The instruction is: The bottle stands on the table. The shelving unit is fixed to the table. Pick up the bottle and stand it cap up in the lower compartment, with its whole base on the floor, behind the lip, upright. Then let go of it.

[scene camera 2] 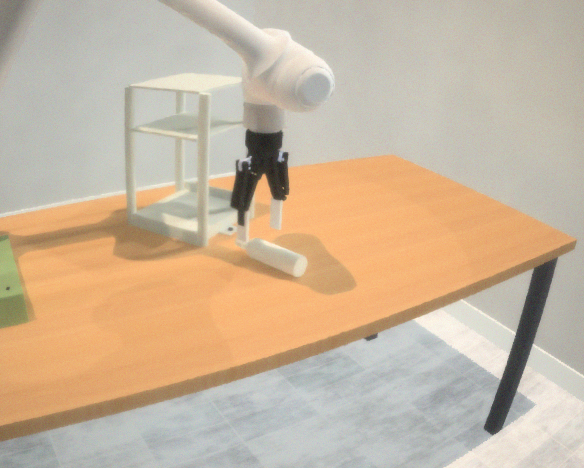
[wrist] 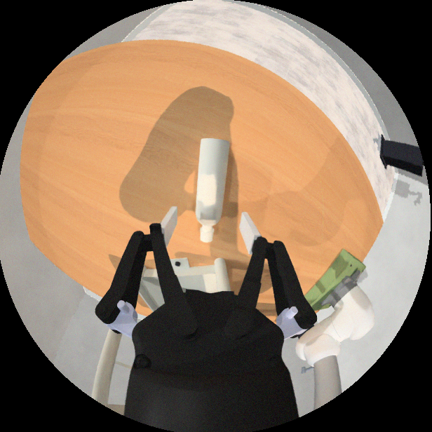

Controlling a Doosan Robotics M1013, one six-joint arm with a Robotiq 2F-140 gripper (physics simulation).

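Places are measured from the arm's base along level axes (x back, y left, z down), in centimetres.
Where they show: gripper, between the fingertips: [scene camera 2: 259, 233].
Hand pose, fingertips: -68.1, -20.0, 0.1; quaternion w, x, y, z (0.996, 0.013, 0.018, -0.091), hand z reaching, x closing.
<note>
Things, the pixels of their top centre, and the offset from my fingertips, as dx, dy, dz. "spot": a spot on its surface instead. Level surfaces: height alone.
- white bottle, centre of its top: [scene camera 2: 268, 243] -0.4, -2.7, +1.3
- pale shelving unit, centre of its top: [scene camera 2: 192, 81] +1.1, +26.9, -29.6
- wooden table, height of its surface: dz +5.8
- small plate, a spot on its surface: [scene camera 2: 228, 230] spot: -2.5, +15.0, +5.3
The white bottle [scene camera 2: 276, 257] [wrist: 212, 180] lies on its side on the table, its base turned away from the shelving unit and its capped neck toward it. The pale shelving unit [scene camera 2: 204, 170] [wrist: 222, 276] stands behind and to the left in the scene view; its lower compartment has a floor with a raised lip. My gripper [scene camera 2: 261, 231] [wrist: 208, 217] is open, with its fingers apart and pointing down. In the wrist view the fingertips are on either side of the bottle's neck end, with gaps between them and the bottle.
The wooden table [scene camera 2: 400, 215] [wrist: 75, 150] carries a green block [scene camera 2: 12, 295] [wrist: 336, 279] at the left edge of the scene view. A small plate [scene camera 2: 228, 230] [wrist: 181, 264] with a dark dot sits at the unit's foot, near the bottle's neck. The unit's corner posts stand close to the gripper.
</note>
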